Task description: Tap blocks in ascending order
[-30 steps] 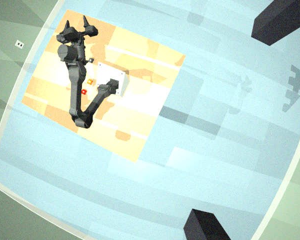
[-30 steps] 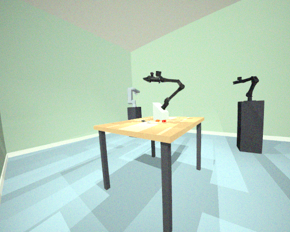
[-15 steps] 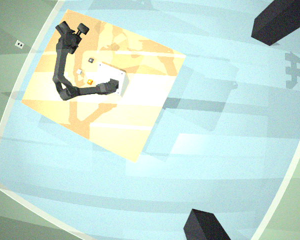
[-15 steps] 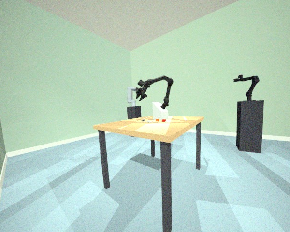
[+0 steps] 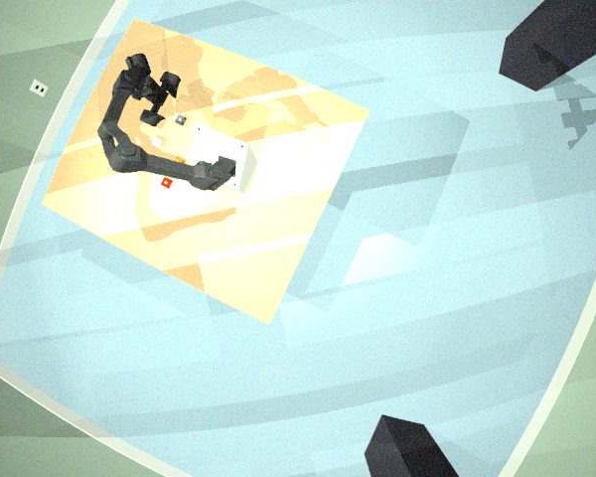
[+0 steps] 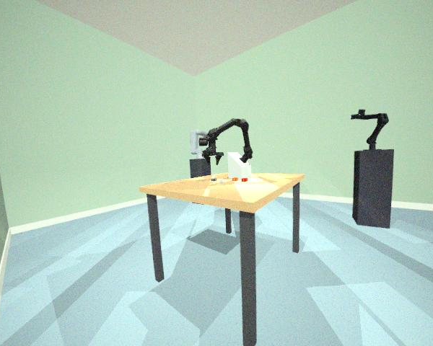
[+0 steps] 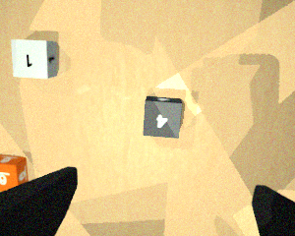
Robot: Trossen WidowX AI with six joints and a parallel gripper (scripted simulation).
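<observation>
The white block is 120 mm below my gripper tip, 110 mm to the left of it and 60 mm ahead of it. The rest, counted from my gripper tip: dark grey block (120 mm below); red block (250 mm to the left, 120 mm below, 40 mm behind); orange block (160 mm to the left, 120 mm below, 60 mm behind).
</observation>
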